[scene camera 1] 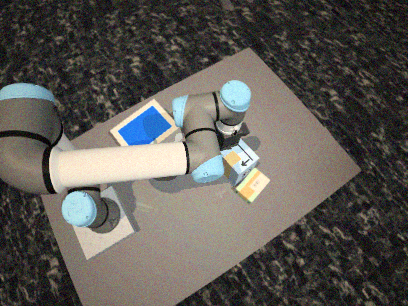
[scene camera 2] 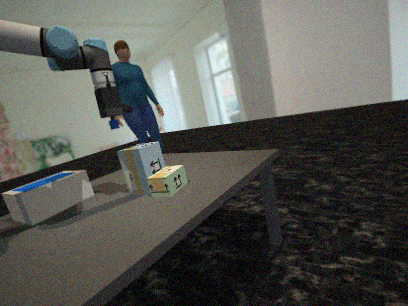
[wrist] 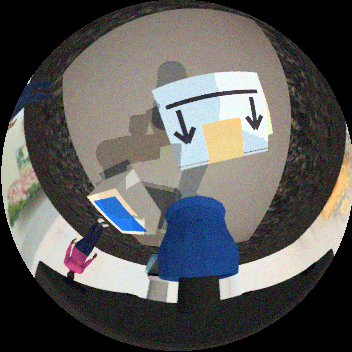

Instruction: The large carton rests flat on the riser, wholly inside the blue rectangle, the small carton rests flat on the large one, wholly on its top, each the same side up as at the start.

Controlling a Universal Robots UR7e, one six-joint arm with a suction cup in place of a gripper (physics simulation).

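Observation:
The large carton (scene camera 1: 243,159) (scene camera 2: 143,165) (wrist: 197,107), pale blue with an orange patch and black arrows, stands on the table. The small carton (scene camera 1: 253,185) (scene camera 2: 176,183), green and orange, sits on the table close beside it; in the wrist view a thin strip of it (wrist: 270,128) shows behind the large carton. The cream riser (scene camera 1: 116,131) (scene camera 2: 55,201) (wrist: 135,192) has the blue rectangle (scene camera 1: 140,129) (scene camera 2: 44,182) (wrist: 116,211) on top, with no carton on it. My suction gripper (scene camera 2: 115,123) (wrist: 196,204) is open and empty, raised above the large carton and apart from it.
The arm's forearm (scene camera 1: 120,165) reaches across the table (scene camera 1: 200,240) (scene camera 2: 210,172) and hides part of it in scene camera 1. The pale base plate (scene camera 1: 95,242) lies at the table's left end. A person in teal (scene camera 2: 132,85) stands beyond the table.

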